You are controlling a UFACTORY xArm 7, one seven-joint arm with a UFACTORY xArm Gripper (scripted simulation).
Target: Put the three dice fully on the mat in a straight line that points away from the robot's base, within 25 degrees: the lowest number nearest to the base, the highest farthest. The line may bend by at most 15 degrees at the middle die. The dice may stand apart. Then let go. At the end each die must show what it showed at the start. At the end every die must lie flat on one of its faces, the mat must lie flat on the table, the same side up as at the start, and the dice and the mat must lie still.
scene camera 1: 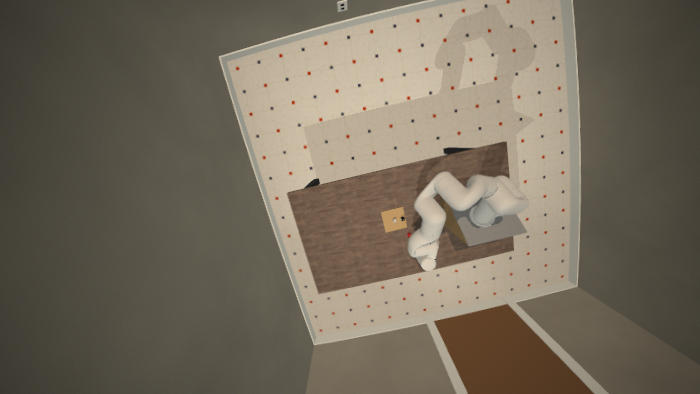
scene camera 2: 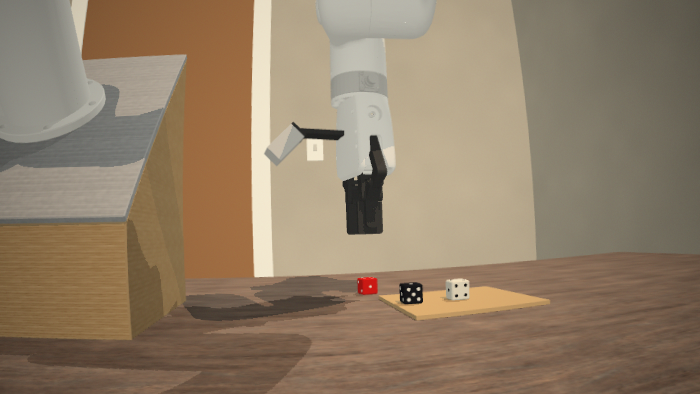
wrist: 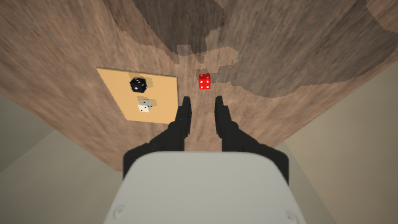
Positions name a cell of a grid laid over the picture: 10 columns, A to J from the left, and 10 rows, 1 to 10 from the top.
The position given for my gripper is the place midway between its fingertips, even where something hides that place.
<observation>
I see my gripper (scene camera 2: F6) and a tan mat (scene camera 2: G8).
The tan mat is seen too in the wrist view (wrist: E5). My gripper shows as well in the wrist view (wrist: F5).
</observation>
